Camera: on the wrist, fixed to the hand. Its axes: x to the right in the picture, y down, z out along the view.
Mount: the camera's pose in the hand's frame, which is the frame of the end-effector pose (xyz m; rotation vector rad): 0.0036 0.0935 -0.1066 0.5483 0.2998 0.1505
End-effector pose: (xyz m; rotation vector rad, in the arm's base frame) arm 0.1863 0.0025 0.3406 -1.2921 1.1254 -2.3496
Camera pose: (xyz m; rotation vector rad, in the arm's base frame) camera 0.0849 -0.0079 0.2420 -0.6613 0.5448 -2.5319
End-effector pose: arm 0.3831 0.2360 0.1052 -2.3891 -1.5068 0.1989
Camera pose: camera 0.4943 0.1822 0.1750 -1.9801 -0.9814 0.2384
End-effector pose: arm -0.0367 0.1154 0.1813 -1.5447 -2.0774 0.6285
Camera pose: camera 0.0978 0.1518 0.2077 -1.3733 -1.4222 0.8724
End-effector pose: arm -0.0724 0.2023 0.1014 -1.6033 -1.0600 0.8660
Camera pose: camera 0.0464 0.1572 0.0383 -1.2978 -0.4411 0.8868
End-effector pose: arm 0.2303 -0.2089 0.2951 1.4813 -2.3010 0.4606
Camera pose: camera 0.1568 -0.1260 0.3836 1.3373 -2.1429 1.3448
